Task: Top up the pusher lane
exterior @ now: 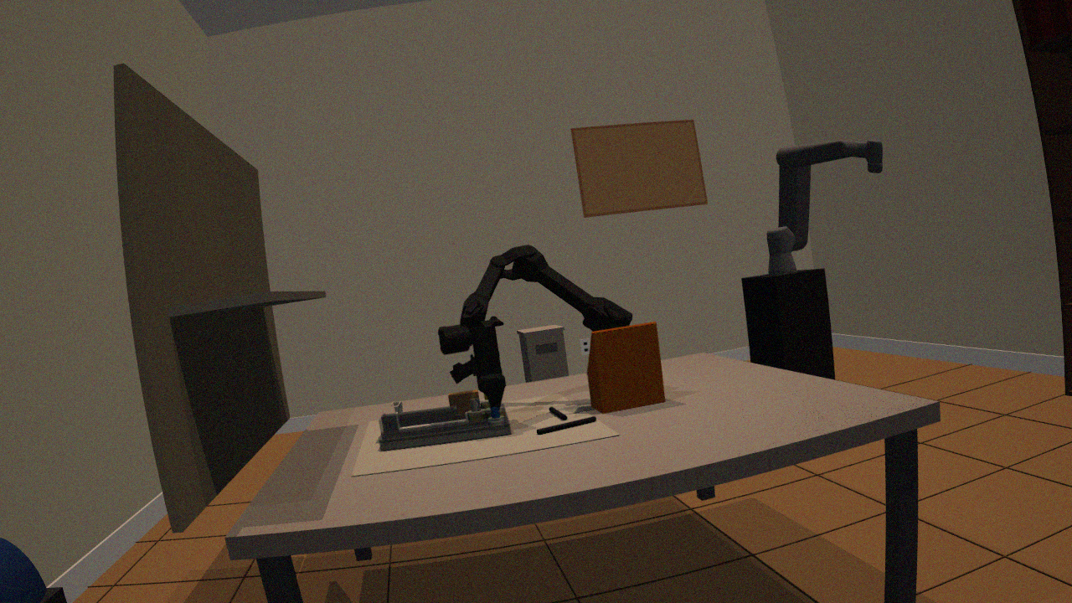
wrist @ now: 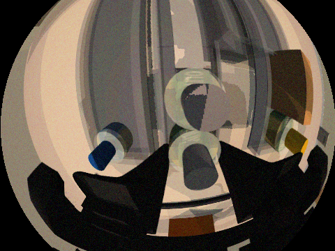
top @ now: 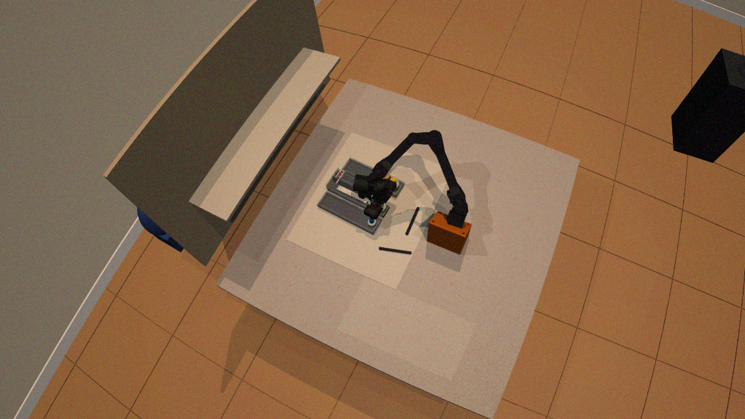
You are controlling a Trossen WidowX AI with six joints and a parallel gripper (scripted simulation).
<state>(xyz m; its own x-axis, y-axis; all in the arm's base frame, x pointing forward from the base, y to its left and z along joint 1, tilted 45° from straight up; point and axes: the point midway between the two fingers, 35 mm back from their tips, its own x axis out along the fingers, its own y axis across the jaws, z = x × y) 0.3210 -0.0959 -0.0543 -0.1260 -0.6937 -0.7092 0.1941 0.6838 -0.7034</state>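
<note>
My gripper tip is 60 mm short of the cream mat, 30 mm above it and 20 mm to the left of it. From my gripper tip the other things lie so: shelf 500 mm ahead, 340 mm above, 80 mm to the right.
</note>
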